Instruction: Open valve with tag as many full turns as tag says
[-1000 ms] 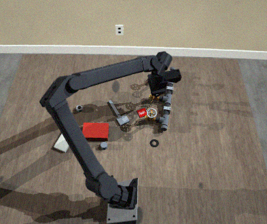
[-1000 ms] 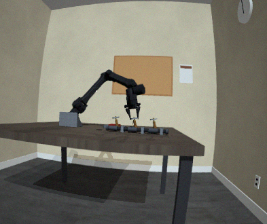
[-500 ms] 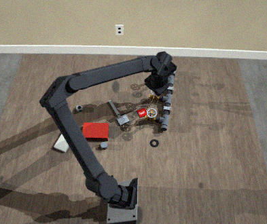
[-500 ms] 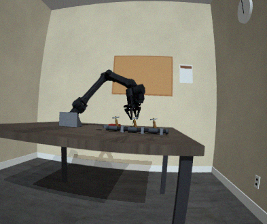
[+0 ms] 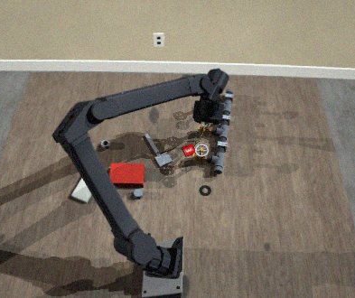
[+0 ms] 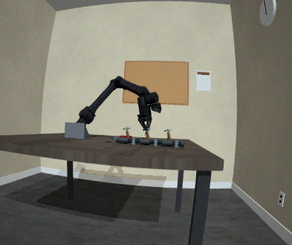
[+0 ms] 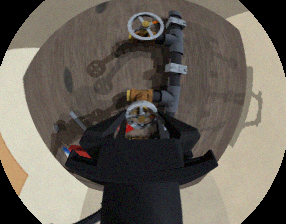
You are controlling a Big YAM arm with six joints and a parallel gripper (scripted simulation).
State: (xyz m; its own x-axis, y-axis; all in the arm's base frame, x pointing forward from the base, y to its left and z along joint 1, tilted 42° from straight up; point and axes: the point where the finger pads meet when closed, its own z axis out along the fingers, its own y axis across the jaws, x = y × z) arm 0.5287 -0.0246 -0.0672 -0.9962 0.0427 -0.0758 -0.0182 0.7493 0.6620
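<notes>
Right now the red tag is 7 cm behind my hand, 4 cm to the left of it and 9 cm below it. The rest, counted from my hand: grey hammer-like tool 11 cm behind, 17 cm to the left, 9 cm below; then small grey cylinder 29 cm behind, 20 cm to the left, 8 cm below; then red block 23 cm behind, 26 cm to the left, 8 cm below.
</notes>
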